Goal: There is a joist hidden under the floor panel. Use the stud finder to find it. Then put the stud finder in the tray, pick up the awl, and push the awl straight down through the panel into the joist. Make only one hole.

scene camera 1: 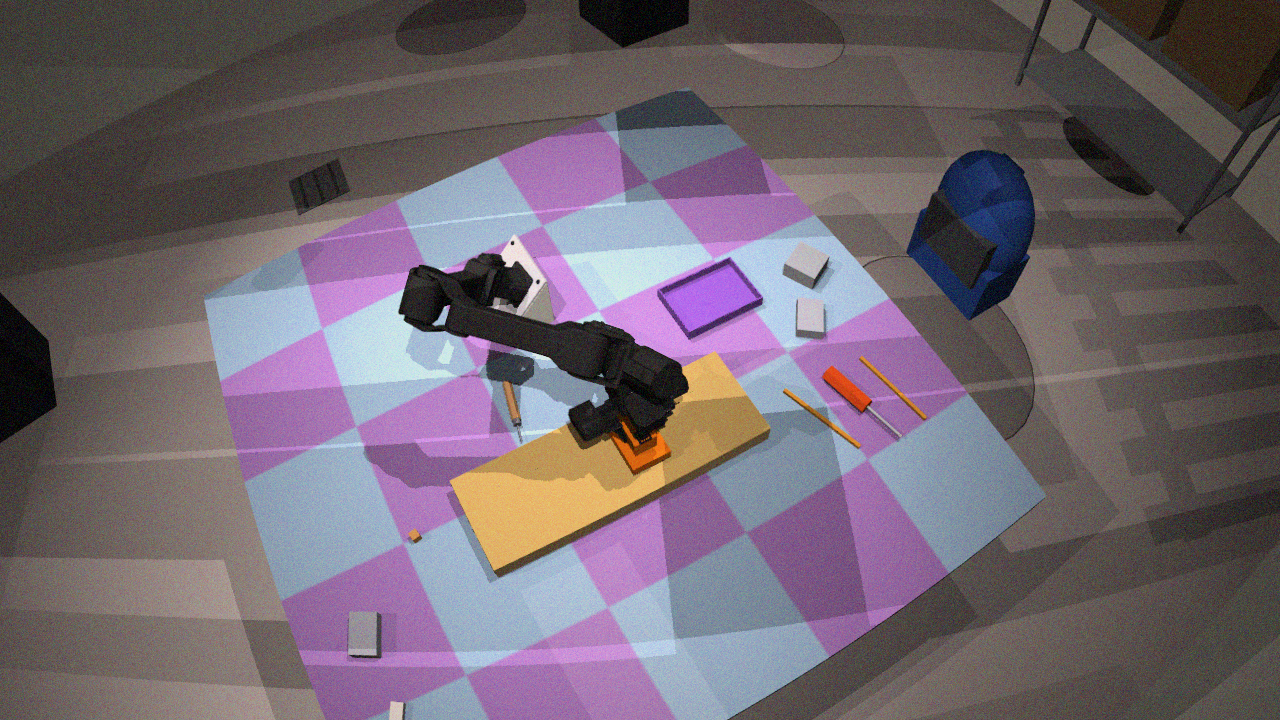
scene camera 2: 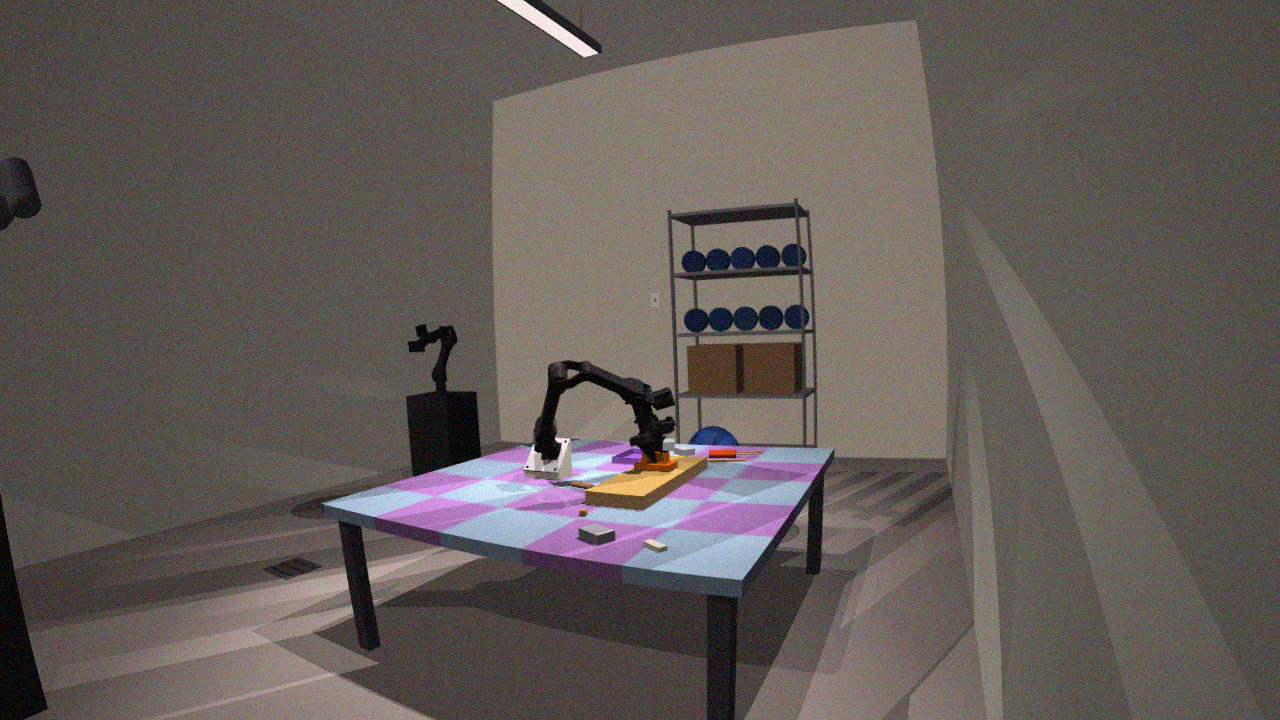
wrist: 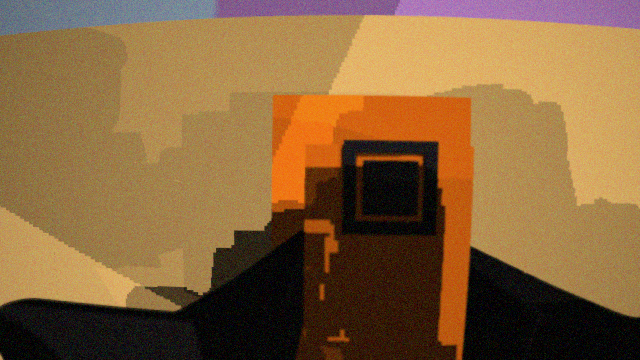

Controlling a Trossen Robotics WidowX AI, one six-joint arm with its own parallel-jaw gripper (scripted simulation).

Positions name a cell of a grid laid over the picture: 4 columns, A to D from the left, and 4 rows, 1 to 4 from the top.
In view: my gripper (scene camera 1: B3), an orange stud finder (scene camera 1: B3), a red-handled screwdriver (scene camera 1: C3), a grey block (scene camera 1: B4) and a grey block (scene camera 1: C2).
The orange stud finder is seen too in the wrist view (wrist: C4). My gripper shows as well in scene camera 2 (scene camera 2: C3) and in the wrist view (wrist: C3). The wrist view does not show the red-handled screwdriver: it is out of frame.
